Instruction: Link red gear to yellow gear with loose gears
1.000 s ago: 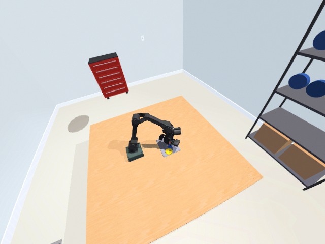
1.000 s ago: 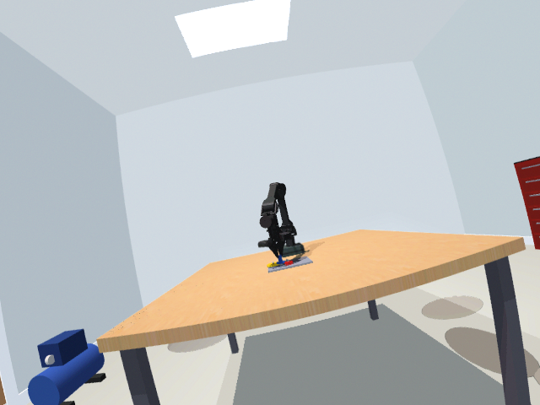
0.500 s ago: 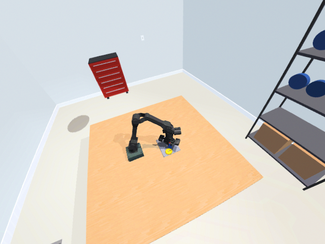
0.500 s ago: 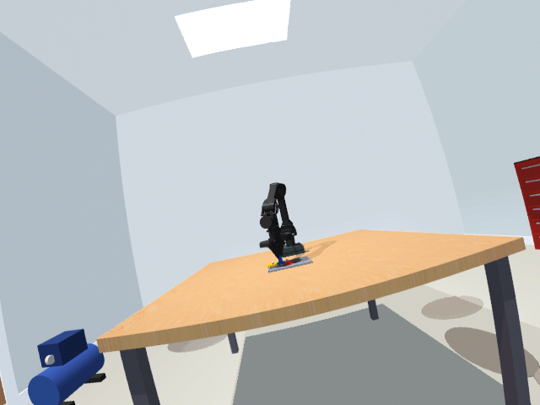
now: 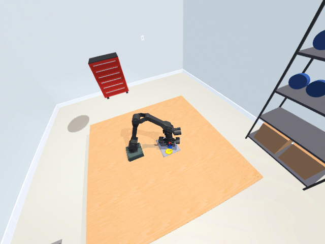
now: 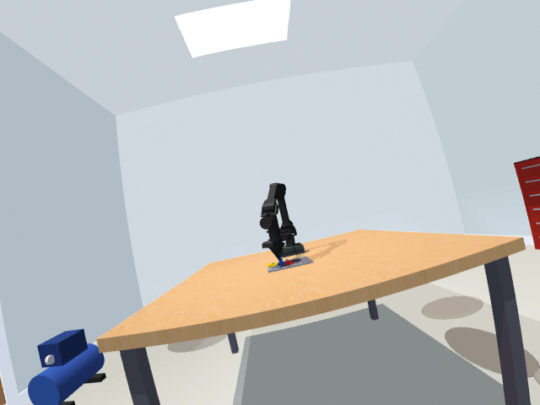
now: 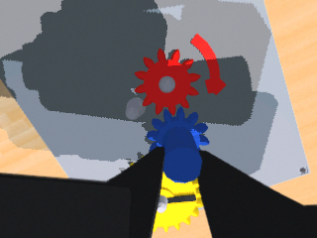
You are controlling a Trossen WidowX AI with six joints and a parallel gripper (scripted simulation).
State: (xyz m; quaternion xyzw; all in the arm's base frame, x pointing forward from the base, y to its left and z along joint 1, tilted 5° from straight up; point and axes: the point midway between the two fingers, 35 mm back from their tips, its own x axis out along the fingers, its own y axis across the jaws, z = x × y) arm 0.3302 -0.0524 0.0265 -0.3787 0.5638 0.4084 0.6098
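Right now my gripper tip is 1 cm above the blue gear. Also, from my gripper tip: yellow gear 4 cm to the right, 2 cm below, 2 cm behind; then red gear 4 cm to the left, 2 cm below; then red arrow 4 cm to the left, 3 cm below, 3 cm ahead.
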